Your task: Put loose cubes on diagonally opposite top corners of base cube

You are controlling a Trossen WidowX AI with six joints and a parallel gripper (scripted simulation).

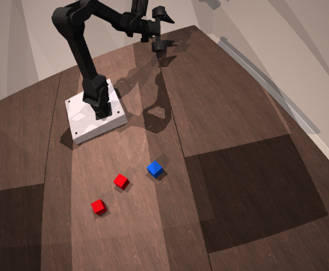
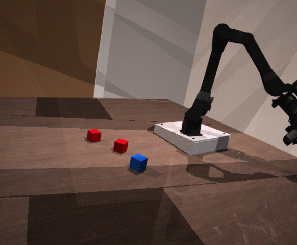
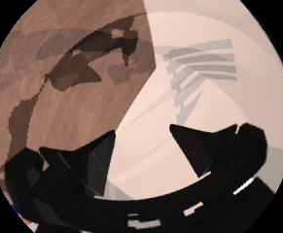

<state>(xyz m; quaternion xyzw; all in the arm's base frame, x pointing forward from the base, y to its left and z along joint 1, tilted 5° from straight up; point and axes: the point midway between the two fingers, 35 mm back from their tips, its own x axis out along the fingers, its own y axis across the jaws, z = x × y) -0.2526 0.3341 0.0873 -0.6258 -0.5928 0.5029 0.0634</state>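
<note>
Right now my gripper tip is 540 mm short of the red cube, 330 mm to the left of it and 140 mm above it. The rest, counted from my gripper tip: blue base cube (530 mm ahead, 220 mm to the right, 140 mm below).
</note>
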